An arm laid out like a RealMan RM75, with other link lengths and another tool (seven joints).
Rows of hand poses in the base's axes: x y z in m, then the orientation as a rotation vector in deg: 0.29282, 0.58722, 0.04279, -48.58, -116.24, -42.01; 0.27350, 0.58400, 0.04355, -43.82, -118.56, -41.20; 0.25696, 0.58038, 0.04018, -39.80, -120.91, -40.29; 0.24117, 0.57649, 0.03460, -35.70, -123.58, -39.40; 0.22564, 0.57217, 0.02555, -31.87, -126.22, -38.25; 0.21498, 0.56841, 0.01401, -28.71, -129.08, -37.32; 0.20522, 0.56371, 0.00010, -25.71, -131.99, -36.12; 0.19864, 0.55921, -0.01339, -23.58, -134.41, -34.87; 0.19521, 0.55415, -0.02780, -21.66, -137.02, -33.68; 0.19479, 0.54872, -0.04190, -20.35, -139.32, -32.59; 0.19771, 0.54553, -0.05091, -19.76, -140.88, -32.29; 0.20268, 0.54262, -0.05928, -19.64, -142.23, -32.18; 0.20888, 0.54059, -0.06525, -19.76, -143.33, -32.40; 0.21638, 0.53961, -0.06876, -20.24, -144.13, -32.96; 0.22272, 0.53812, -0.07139, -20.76, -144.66, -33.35; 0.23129, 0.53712, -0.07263, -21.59, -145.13, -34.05
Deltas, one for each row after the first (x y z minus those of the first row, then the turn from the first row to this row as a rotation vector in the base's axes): -0.01932, -0.00322, 0.00076, 0.43, -1.69, 3.86; -0.03586, -0.00684, -0.00261, 0.44, -3.46, 7.18; -0.05165, -0.01073, -0.00819, 0.30, -5.60, 10.51; -0.06718, -0.01505, -0.01724, -0.11, -7.68, 13.69; -0.07784, -0.01881, -0.02878, -0.80, -10.07, 16.26; -0.08760, -0.02351, -0.04269, -1.74, -12.43, 18.76; -0.09418, -0.02801, -0.05618, -2.82, -14.29, 20.64; -0.09761, -0.03307, -0.07059, -4.03, -16.35, 22.30; -0.09803, -0.03850, -0.08469, -5.27, -18.12, 23.48; -0.09511, -0.04169, -0.09370, -5.96, -19.46, 23.90; -0.09014, -0.04460, -0.10207, -6.61, -20.61, 23.93; -0.08394, -0.04663, -0.10804, -7.04, -21.64, 23.70; -0.07644, -0.04761, -0.11155, -7.27, -22.48, 23.11; -0.07010, -0.04910, -0.11418, -7.47, -23.01, 22.59; -0.06153, -0.05010, -0.11542, -7.59, -23.57, 21.75
